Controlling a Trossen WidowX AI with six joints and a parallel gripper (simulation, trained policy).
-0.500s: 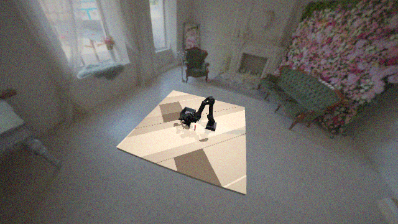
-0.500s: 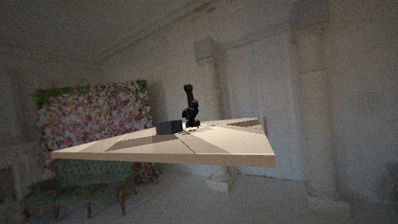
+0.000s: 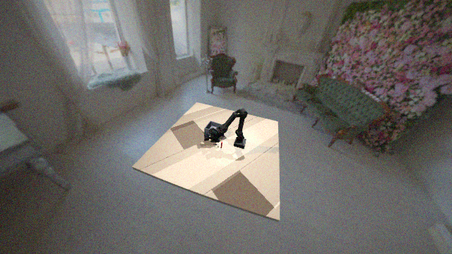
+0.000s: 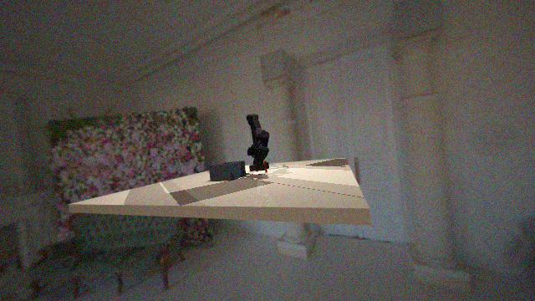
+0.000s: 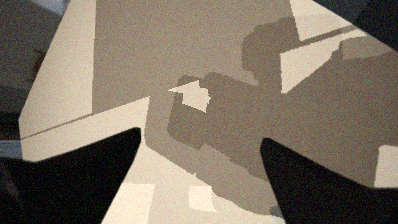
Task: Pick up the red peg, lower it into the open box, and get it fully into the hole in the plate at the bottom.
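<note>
The red peg lies 16 cm behind my gripper tip, 1 cm to the left of it and 1 cm below it. Also, from my gripper tip: dark box (2 cm behind, 21 cm to the right, 2 cm below); then pale plate (2 cm behind, 21 cm to the right, 1 cm below).
</note>
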